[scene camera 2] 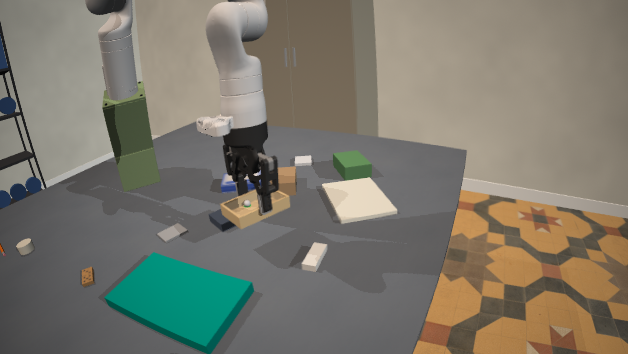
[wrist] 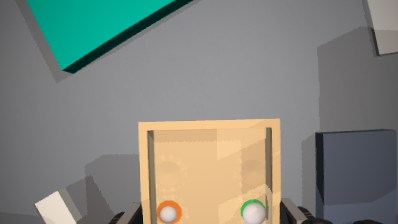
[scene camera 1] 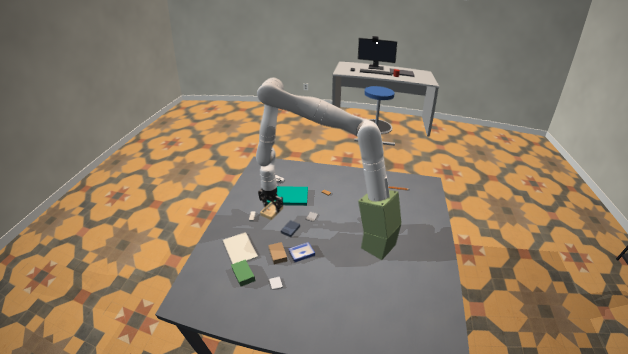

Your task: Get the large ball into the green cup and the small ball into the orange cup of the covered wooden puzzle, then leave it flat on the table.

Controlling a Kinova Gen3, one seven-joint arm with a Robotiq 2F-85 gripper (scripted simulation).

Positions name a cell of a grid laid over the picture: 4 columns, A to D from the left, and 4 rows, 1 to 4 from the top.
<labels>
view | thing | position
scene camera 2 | my gripper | B3
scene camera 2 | wooden puzzle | B3
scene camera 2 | cream slab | C3
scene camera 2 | green block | C2
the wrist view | wooden puzzle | C3
</labels>
